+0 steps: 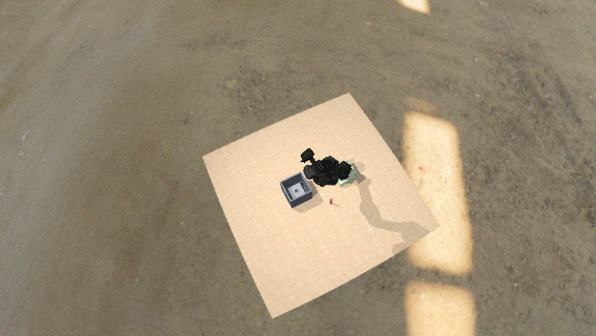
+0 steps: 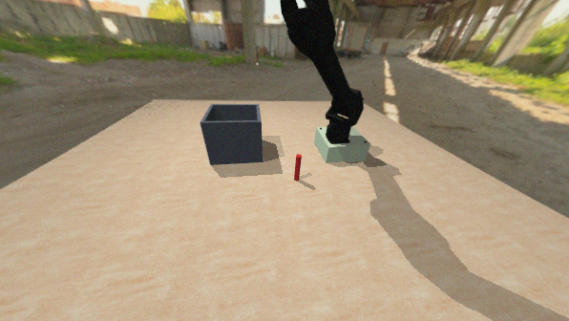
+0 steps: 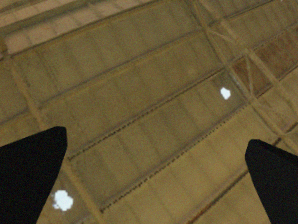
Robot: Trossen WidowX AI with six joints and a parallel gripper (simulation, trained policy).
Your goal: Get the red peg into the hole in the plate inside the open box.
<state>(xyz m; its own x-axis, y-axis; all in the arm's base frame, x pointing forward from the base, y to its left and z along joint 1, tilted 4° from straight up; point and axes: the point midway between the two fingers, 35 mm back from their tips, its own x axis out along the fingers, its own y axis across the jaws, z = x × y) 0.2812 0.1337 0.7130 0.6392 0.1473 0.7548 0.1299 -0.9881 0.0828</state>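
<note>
Right now my gripper tip is 740 mm above the red peg, 190 mm past it and 40 mm to the left of it. Also, from my gripper tip: plate (730 mm below, 200 mm to the right).
</note>
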